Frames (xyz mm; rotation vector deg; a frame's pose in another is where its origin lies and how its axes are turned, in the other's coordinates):
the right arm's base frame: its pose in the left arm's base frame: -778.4 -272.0 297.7 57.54 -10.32 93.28
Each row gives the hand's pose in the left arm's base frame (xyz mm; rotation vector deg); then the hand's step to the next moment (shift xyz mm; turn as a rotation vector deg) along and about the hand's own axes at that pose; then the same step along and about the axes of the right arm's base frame.
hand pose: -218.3 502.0 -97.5 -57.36 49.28 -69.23
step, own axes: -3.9 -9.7 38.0 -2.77 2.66 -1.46
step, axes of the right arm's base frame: 22.3 -21.6 24.2 -0.09 -1.23 -3.92
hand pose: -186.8 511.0 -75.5 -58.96 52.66 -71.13
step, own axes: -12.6 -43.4 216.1 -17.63 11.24 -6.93
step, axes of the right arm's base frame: 101.0 -136.1 141.5 3.66 -6.02 -20.87
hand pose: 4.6 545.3 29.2 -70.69 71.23 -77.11
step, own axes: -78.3 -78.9 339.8 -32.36 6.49 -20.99
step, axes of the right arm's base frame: 93.6 -288.8 188.9 17.70 0.63 -34.88
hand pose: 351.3 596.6 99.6 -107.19 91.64 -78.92
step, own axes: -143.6 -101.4 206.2 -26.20 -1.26 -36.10
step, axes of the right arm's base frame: 12.1 -270.5 11.0 29.84 13.24 -30.42
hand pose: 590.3 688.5 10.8 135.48 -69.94 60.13
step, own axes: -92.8 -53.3 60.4 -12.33 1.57 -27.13
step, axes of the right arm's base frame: -30.5 -89.0 -79.1 21.62 13.15 -15.82
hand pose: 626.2 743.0 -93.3 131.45 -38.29 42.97
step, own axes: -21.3 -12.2 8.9 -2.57 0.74 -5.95
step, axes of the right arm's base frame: -11.2 -8.0 -22.2 4.68 3.21 -3.21
